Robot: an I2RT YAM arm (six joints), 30 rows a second.
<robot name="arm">
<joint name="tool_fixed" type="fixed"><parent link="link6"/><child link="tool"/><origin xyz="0 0 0" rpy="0 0 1.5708"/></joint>
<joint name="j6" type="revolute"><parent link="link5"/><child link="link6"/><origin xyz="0.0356 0 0.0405" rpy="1.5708 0 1.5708"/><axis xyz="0 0 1"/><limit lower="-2.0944" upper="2.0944"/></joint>
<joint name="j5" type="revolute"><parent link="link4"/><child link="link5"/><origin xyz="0.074 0.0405 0.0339" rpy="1.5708 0 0"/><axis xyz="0 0 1"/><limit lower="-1.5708" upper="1.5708"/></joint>
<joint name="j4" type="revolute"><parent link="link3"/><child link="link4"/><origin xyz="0.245 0.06 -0.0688"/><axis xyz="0 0 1"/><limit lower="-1.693" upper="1.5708"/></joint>
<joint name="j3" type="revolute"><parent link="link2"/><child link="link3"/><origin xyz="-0.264 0 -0.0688" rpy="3.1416 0 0"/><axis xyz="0 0 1"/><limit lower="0" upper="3.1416"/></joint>
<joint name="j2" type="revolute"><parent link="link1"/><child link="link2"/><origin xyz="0.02 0.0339 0.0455" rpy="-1.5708 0 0"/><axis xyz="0 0 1"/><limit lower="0" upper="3.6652"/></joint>
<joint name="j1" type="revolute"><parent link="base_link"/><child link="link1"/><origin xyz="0 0 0.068"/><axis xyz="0 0 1"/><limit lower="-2.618" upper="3.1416"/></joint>
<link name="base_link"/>
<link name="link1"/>
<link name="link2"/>
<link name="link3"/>
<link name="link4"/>
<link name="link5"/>
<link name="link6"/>
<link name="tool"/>
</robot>
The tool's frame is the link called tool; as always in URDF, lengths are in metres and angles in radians.
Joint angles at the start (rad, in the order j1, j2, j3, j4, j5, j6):
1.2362, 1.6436, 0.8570, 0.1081, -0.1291, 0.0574
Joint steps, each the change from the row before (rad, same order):
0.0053, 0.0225, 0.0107, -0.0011, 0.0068, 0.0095
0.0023, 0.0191, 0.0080, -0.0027, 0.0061, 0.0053
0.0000, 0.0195, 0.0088, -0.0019, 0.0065, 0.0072
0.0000, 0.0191, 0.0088, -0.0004, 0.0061, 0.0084
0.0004, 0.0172, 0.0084, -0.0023, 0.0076, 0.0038
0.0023, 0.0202, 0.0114, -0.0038, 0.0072, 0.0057
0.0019, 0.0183, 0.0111, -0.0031, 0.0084, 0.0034
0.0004, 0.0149, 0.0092, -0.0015, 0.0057, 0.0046
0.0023, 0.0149, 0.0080, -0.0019, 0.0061, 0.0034
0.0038, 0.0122, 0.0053, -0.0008, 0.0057, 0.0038
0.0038, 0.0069, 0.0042, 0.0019, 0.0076, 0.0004
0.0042, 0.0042, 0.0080, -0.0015, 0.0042, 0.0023
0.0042, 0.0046, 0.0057, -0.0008, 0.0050, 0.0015
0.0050, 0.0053, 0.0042, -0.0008, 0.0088, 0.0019
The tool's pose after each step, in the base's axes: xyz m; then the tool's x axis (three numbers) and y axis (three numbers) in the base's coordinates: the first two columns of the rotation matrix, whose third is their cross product. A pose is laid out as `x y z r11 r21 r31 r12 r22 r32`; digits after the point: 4 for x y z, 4 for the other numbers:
0.1069 0.3263 0.1730 -0.2706 -0.5865 -0.7634 -0.9536 0.2719 0.1291
0.1072 0.3289 0.1689 -0.2776 -0.5953 -0.7541 -0.9514 0.2791 0.1299
0.1083 0.3314 0.1650 -0.2874 -0.6018 -0.7452 -0.9480 0.2898 0.1315
0.1094 0.3340 0.1612 -0.2978 -0.6064 -0.7373 -0.9442 0.3008 0.1340
0.1103 0.3363 0.1577 -0.3036 -0.6126 -0.7297 -0.9417 0.3096 0.1319
0.1107 0.3393 0.1539 -0.3104 -0.6197 -0.7208 -0.9391 0.3177 0.1312
0.1113 0.3422 0.1506 -0.3146 -0.6256 -0.7139 -0.9369 0.3253 0.1279
0.1122 0.3446 0.1480 -0.3202 -0.6287 -0.7087 -0.9344 0.3327 0.1271
0.1122 0.3468 0.1450 -0.3238 -0.6337 -0.7025 -0.9328 0.3380 0.1251
0.1116 0.3486 0.1422 -0.3265 -0.6383 -0.6971 -0.9317 0.3417 0.1235
0.1109 0.3502 0.1411 -0.3245 -0.6394 -0.6971 -0.9316 0.3437 0.1184
0.1101 0.3523 0.1418 -0.3234 -0.6381 -0.6988 -0.9317 0.3439 0.1172
0.1092 0.3540 0.1417 -0.3219 -0.6383 -0.6992 -0.9318 0.3443 0.1147
0.1081 0.3555 0.1409 -0.3207 -0.6398 -0.6984 -0.9314 0.3470 0.1098

